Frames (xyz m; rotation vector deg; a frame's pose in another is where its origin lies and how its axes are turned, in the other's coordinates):
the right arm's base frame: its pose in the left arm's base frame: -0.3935 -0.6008 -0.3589 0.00 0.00 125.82
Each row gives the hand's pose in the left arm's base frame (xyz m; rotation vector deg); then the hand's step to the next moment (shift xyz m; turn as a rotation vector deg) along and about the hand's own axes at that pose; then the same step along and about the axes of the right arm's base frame.
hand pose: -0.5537 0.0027 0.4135 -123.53 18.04 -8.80
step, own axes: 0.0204 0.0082 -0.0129 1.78 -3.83 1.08
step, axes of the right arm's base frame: -0.0255 -0.0004 0.0004 0.46 -3.53 2.52
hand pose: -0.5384 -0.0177 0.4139 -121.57 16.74 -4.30
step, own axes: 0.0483 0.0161 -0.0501 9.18 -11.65 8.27
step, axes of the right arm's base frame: -0.0703 0.0069 0.0106 1.37 -16.24 4.76
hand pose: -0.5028 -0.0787 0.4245 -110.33 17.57 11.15
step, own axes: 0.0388 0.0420 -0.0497 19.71 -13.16 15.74
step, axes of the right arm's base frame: -0.0669 0.0191 -0.0300 0.22 -28.45 0.43
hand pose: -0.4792 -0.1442 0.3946 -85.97 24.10 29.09
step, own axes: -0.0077 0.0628 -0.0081 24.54 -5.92 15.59
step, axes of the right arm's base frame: 0.0173 0.0383 -0.0480 0.37 -28.49 -8.28
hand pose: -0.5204 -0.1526 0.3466 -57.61 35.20 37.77
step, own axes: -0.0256 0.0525 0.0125 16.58 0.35 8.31
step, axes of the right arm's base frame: 0.0523 0.0284 -0.0053 2.07 -16.14 -8.90
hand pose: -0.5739 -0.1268 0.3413 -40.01 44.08 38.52
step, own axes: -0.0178 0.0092 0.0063 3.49 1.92 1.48
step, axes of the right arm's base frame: 0.0125 0.0084 0.0146 2.02 -2.71 -2.58
